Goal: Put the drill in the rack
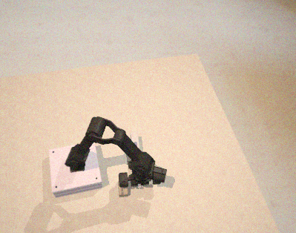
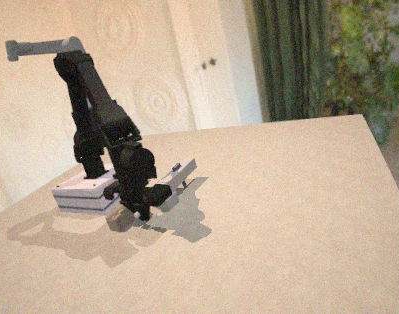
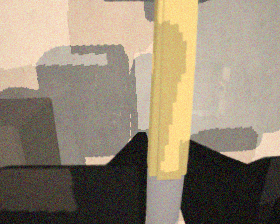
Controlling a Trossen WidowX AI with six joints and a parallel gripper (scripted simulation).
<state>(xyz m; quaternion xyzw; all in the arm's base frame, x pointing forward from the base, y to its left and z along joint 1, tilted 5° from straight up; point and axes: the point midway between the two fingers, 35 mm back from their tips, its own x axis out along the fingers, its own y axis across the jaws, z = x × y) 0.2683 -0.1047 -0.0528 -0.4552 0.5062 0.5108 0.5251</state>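
Right now my gripper tip is 8 cm past the tan rack, 1 cm to the left of it and 1 cm below it. Round my gripper tip: blue key (18 cm to the left, 4 cm above, 1 cm ahead).
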